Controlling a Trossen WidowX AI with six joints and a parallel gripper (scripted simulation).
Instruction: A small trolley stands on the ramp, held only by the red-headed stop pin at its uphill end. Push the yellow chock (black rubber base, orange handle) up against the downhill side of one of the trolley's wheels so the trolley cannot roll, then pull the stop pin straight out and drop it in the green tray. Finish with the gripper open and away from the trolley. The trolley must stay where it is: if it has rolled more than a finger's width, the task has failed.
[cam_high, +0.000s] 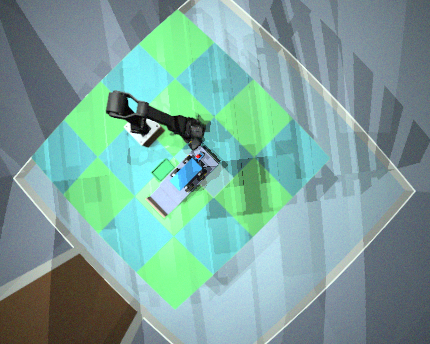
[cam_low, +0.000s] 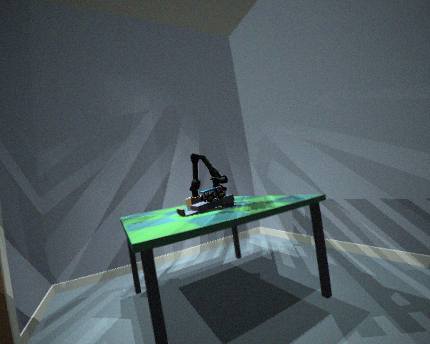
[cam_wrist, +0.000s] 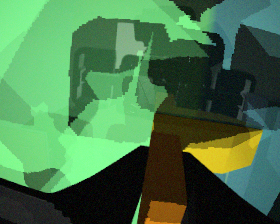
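Now: the stop pin 14 cm ahead of my gripper tip, 2 cm to the right of it and 10 cm above it. From my gripper tip the other things lie so: blue trolley (16 cm ahead, 13 cm to the right, 9 cm above); yellow chock (2 cm ahead, 1 cm below); ramp (16 cm ahead, 14 cm to the right, 2 cm above).
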